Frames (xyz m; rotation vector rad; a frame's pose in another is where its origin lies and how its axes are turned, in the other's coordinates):
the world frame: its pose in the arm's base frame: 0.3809 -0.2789 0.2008 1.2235 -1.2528 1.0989
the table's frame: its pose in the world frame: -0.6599 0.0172 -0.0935 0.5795 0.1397 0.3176
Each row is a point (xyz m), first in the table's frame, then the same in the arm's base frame.
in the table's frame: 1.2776 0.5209 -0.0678
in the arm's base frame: -0.4952 -0.3335 0.6303
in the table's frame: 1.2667 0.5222 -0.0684
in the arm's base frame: -0.4934 -0.3337 0.6194
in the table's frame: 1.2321 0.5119 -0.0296
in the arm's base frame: -0.4566 -0.3626 0.5946
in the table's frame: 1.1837 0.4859 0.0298
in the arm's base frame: -0.3932 -0.4020 0.5634
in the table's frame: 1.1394 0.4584 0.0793
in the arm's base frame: -0.3342 -0.4320 0.5352
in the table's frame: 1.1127 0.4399 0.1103
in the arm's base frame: -0.2966 -0.4501 0.5188
